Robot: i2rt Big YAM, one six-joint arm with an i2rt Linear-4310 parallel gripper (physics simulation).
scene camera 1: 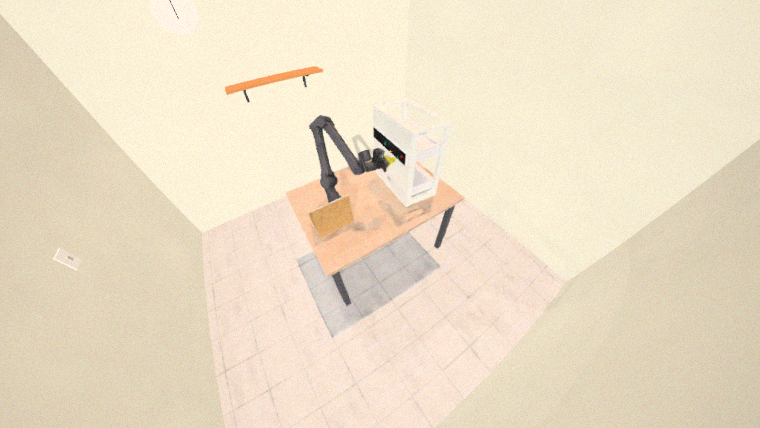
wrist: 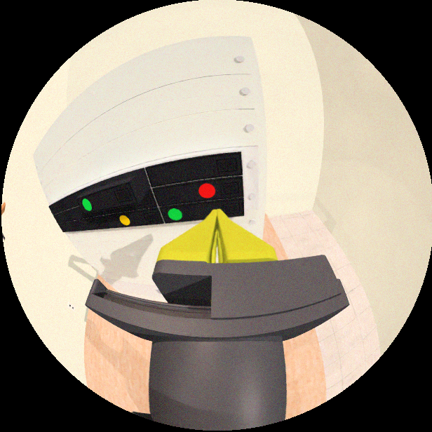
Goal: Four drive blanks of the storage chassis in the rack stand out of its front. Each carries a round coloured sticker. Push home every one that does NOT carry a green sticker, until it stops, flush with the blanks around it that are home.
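Seen in the pictures: gripper, fingertip midpoint: (scene camera 1: 395,159); arm's base at its link origin: (scene camera 1: 335,200).
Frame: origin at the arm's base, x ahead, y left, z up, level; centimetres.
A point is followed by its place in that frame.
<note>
The black storage chassis (scene camera 1: 379,136) @(z 23.6, x 47.2, y 21.2 cm) (wrist: 192,172) sits in the white rack (scene camera 1: 410,183) @(z 4.7, x 49.7, y -16.2 cm) (wrist: 253,180). In the wrist view, a blank with a green sticker (wrist: 87,204) at the left stands out, its side wall showing. The blank with an orange-yellow sticker (wrist: 125,220) is below it. Right of the divider are a blank with a green sticker (wrist: 175,214) and, higher, one with a red sticker (wrist: 206,190). The red one looks level with its neighbours; I cannot tell how far the lower two stand out. My gripper (scene camera 1: 394,159) @(z 23.4, x 40.6, y -9.6 cm) (wrist: 216,215) is shut and empty, its yellow tips below the red sticker.
White panels (wrist: 165,117) with screws close the rack front above the chassis. The rack stands on the wooden table (scene camera 1: 366,223) @(z -18.5, x 14.9, y -14.5 cm). An upright tan board (scene camera 1: 332,216) @(z -3.8, x -6.2, y -9.0 cm) stands near the arm's base. An orange shelf (scene camera 1: 273,80) hangs on the wall behind.
</note>
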